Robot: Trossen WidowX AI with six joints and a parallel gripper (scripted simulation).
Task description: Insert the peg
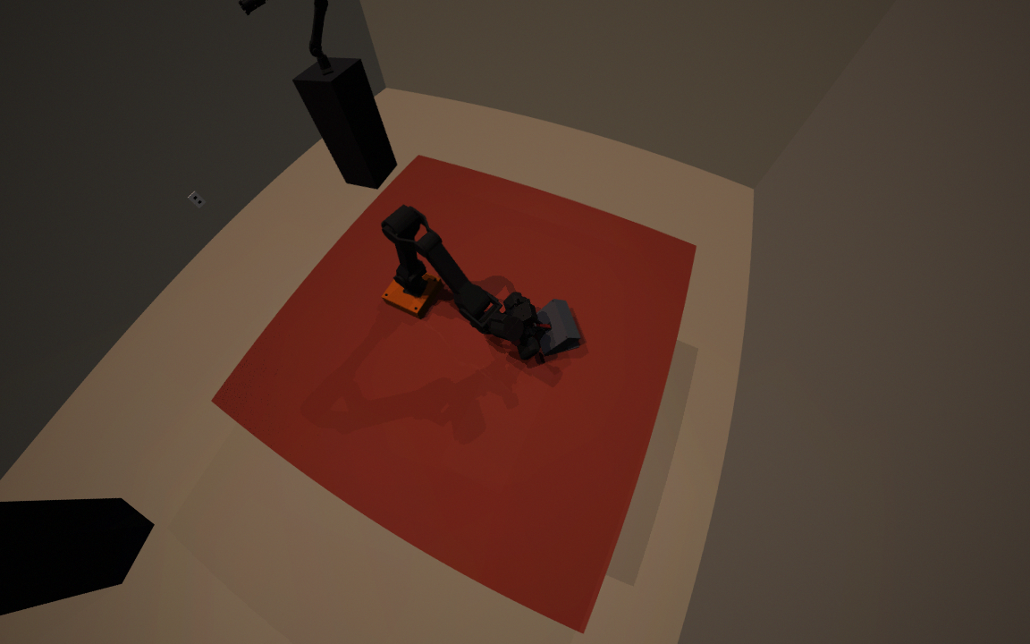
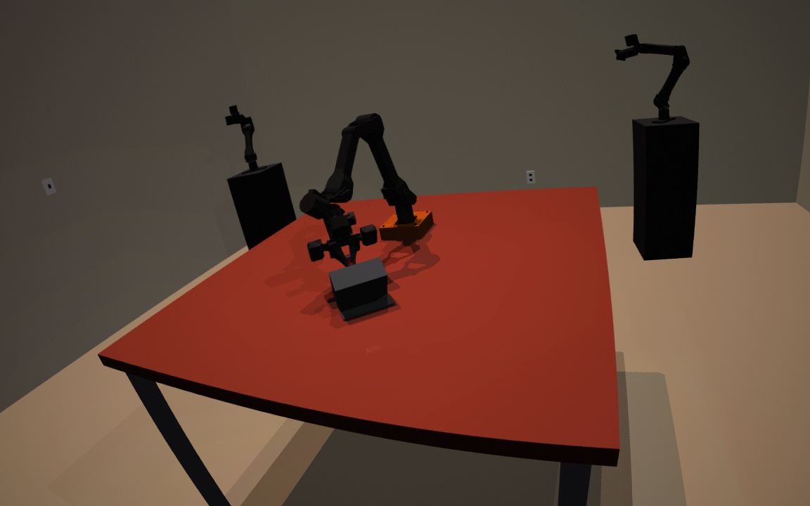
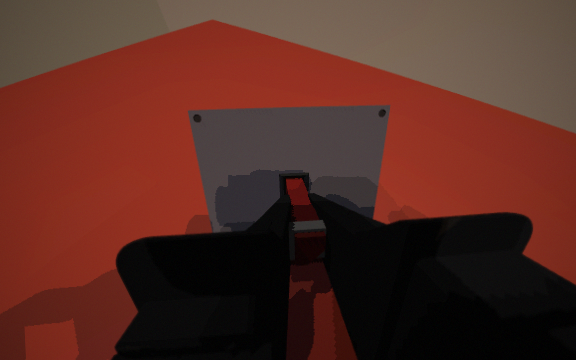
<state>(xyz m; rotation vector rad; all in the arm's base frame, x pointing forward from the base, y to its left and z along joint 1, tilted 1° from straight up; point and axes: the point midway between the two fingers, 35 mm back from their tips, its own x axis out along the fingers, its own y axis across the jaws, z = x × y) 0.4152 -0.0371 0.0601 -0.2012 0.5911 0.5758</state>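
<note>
Right now the grey sloped panel is 3 cm ahead of my gripper tip, 2 cm to the left of it and 3 cm below it. Also, from my gripper tip: square peg 1 cm behind, 1 cm to the right, 1 cm above.
</note>
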